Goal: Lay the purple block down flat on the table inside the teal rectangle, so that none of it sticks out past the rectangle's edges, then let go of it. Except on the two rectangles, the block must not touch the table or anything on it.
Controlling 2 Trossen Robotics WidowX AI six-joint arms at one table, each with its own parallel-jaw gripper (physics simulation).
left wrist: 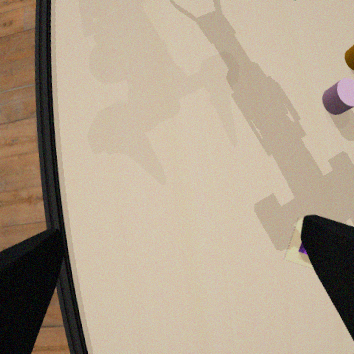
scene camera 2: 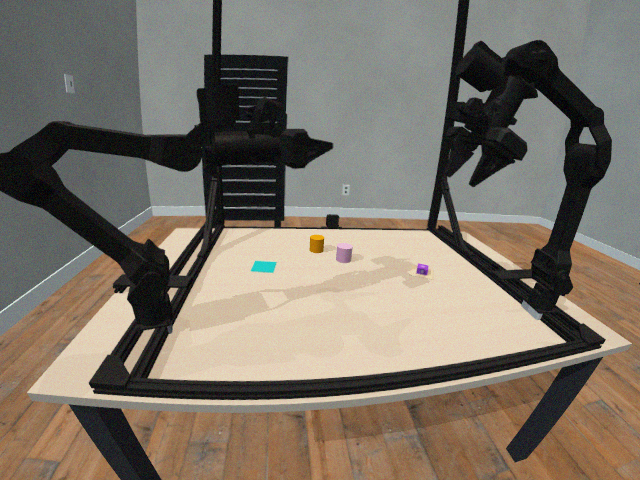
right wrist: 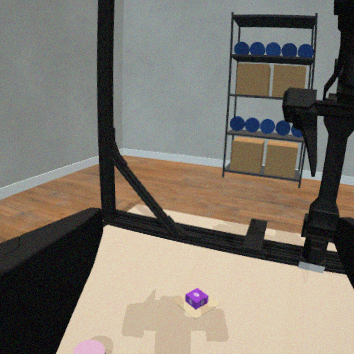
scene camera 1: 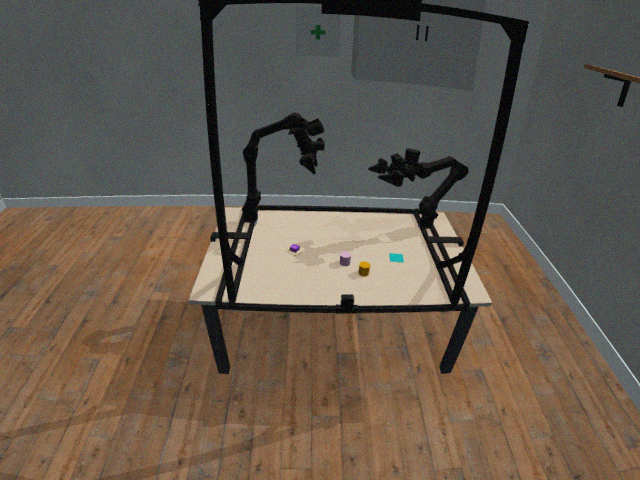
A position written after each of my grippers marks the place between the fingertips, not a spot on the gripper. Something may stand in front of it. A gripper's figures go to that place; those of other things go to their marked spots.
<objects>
My left gripper (scene camera 2: 458,180): 56 cm from the lens. My right gripper (scene camera 2: 321,144): 56 cm from the lens.
</objects>
